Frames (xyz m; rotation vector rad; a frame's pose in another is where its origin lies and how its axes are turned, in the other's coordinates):
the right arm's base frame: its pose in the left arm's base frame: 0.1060 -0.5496 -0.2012 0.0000 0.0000 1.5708
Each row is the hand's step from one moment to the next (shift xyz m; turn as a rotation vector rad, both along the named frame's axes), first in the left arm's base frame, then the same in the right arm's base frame.
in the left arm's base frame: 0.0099 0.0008 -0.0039 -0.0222 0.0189 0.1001
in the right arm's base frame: 0.0008 -0.0099 -0.0039 0.0189 0.0222 0.1001
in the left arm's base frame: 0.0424 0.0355 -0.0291 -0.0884 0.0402 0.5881
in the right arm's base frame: 0.0355 -0.0424 -0.0291 0.0402 0.0884 0.5881
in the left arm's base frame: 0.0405 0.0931 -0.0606 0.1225 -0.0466 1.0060
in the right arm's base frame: 0.0931 -0.0405 -0.0606 -0.0466 -0.1225 1.0060
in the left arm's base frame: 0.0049 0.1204 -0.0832 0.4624 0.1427 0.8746
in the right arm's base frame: 0.1204 -0.0049 -0.0832 0.1427 -0.4624 0.8746
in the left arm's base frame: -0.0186 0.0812 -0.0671 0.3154 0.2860 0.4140
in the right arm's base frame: 0.0812 0.0186 -0.0671 0.2860 -0.3154 0.4140
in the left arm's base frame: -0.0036 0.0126 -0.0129 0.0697 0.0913 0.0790
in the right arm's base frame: 0.0126 0.0036 -0.0129 0.0913 -0.0697 0.0790
